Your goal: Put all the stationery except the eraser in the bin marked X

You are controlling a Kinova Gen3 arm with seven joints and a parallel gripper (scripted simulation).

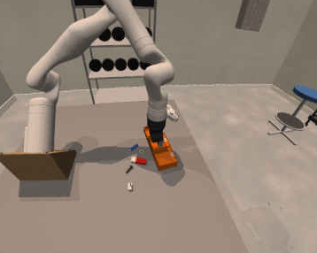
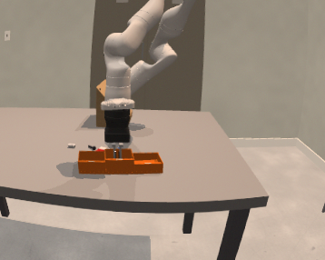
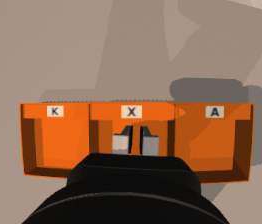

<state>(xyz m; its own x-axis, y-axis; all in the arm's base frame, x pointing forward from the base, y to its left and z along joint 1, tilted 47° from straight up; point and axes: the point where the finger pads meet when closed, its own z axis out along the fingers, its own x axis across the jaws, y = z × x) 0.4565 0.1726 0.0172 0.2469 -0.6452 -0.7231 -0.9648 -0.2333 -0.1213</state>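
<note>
The orange bin lies 10 mm behind my hand and 10 mm below it. The rest, counted from my hand: small ring: 90 mm behind, 30 mm to the right, 30 mm below; then white eraser: 100 mm behind, 80 mm to the right, 30 mm below; then blue item: 120 mm behind, 10 mm to the right, 30 mm below.
</note>
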